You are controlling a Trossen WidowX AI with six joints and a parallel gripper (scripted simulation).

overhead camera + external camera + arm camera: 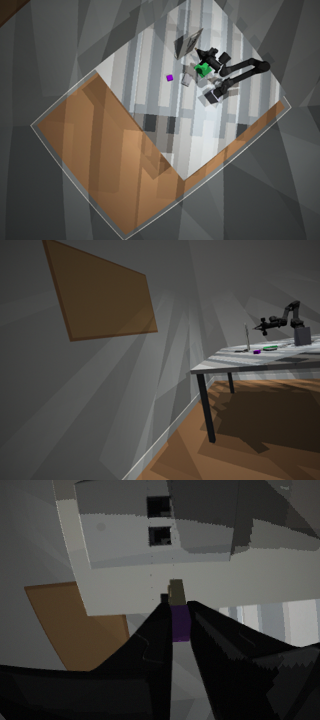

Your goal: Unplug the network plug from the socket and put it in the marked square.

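Right now my gripper tip is 12 cm past the green marked square, 4 cm to the left of it and 23 cm above it. From my gripper tip the other things lie so: flat grey plate (9 cm behind, 13 cm to the left, 23 cm below); then upright panel (8 cm ahead, 3 cm to the right, 9 cm below); then network plug (1 cm ahead).
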